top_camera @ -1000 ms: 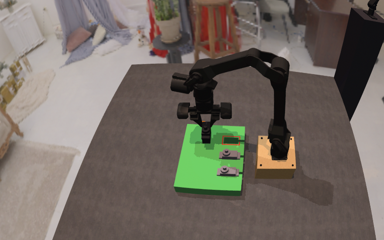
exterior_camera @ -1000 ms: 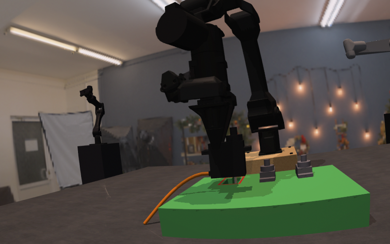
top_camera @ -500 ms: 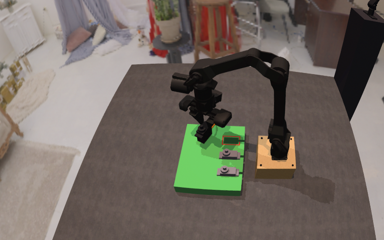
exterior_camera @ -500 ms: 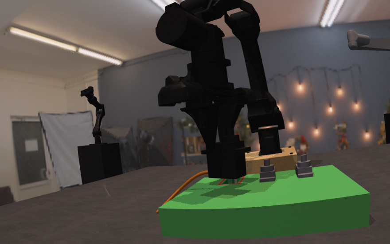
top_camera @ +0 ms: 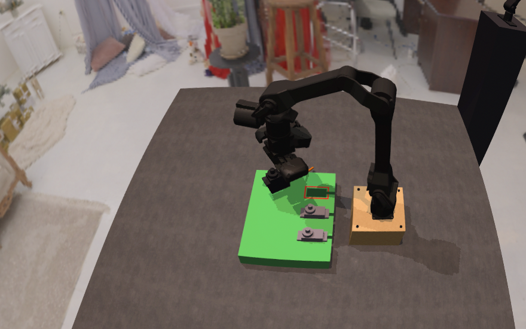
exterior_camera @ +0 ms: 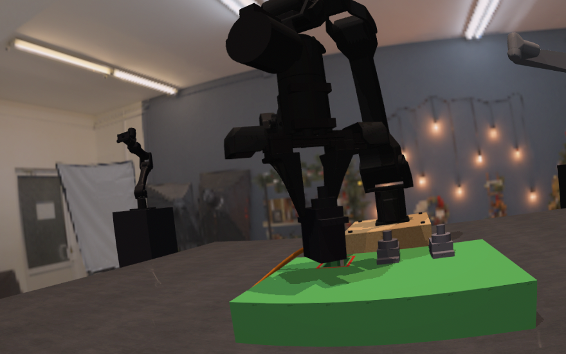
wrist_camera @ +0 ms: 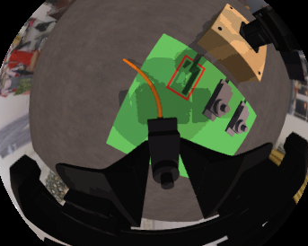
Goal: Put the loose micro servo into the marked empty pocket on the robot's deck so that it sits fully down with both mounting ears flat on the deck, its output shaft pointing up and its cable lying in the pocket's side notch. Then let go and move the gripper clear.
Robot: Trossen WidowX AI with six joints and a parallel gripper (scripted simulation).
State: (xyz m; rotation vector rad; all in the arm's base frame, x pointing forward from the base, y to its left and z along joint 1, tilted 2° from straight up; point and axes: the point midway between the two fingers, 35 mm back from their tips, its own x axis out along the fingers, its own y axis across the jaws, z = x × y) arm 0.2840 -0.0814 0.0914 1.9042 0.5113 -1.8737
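Right now the green deck is 2 cm ahead of my gripper tip, 8 cm to the left of it and 10 cm below it.
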